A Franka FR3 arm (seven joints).
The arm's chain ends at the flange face. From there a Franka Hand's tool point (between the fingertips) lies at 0.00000 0.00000 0.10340 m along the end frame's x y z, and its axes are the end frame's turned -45 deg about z.
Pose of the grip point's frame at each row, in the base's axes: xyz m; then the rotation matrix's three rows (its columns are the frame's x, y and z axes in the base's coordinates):
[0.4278, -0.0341, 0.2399], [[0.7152, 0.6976, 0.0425], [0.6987, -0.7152, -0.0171], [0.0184, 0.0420, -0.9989]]
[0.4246, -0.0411, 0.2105], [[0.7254, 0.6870, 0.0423], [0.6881, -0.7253, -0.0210], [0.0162, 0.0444, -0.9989]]
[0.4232, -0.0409, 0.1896], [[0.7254, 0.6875, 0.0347], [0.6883, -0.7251, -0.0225], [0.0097, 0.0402, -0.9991]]
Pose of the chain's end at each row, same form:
[0.4234, -0.0323, 0.3432], [[0.9990, -0.0124, 0.0425], [-0.0117, -0.9998, -0.0171], [0.0427, 0.0167, -0.9989]]
[0.4202, -0.0389, 0.3138], [[0.9987, -0.0272, 0.0423], [-0.0263, -0.9994, -0.0210], [0.0429, 0.0199, -0.9989]]
[0.4196, -0.0386, 0.2929], [[0.9991, -0.0268, 0.0347], [-0.0260, -0.9994, -0.0225], [0.0353, 0.0216, -0.9991]]

